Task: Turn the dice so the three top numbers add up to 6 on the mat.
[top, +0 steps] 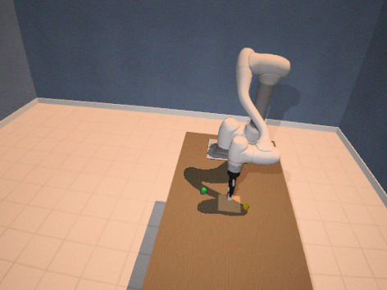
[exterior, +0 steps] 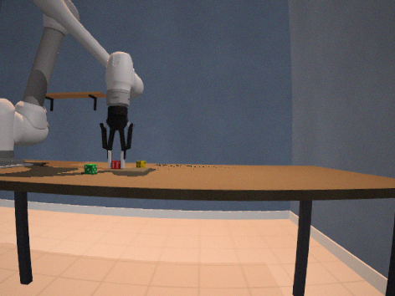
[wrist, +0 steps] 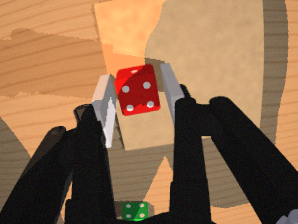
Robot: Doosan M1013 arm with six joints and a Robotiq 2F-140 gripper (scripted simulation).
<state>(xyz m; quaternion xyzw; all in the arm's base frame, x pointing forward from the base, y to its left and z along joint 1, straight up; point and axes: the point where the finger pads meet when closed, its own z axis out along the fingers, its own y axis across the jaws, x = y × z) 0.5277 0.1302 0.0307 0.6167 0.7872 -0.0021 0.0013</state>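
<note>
Right now the red die is 20 mm below my hand. The rest, counted from my hand: yellow die (120 mm to the left, 50 mm ahead, 20 mm below); then tan mat (50 mm ahead, 40 mm below, 10 mm to the left); then green die (170 mm to the right, 20 mm below).
</note>
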